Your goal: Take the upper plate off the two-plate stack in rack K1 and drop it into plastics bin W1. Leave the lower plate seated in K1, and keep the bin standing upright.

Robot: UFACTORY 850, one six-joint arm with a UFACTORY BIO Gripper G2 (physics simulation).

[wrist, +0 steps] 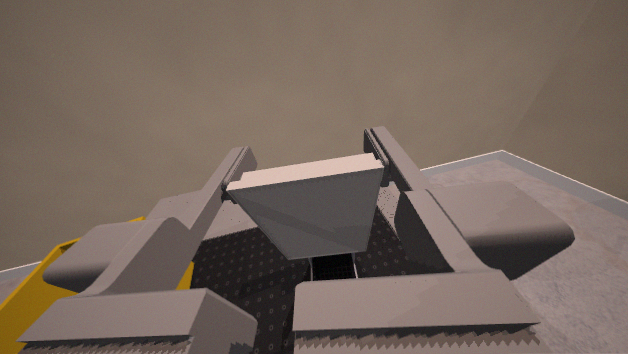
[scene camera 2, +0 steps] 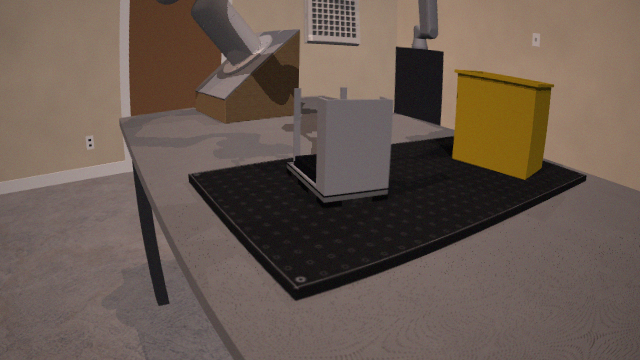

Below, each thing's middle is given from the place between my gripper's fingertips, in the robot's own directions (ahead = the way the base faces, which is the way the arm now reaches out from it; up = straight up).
Now: the white plate [wrist: 321, 208] 60 mm below my hand and 30 mm behind it. The rest, counted from my hand: yellow bin W1 [scene camera 2: 501, 121] (370 mm to the left, 240 mm below, 20 mm ahead).
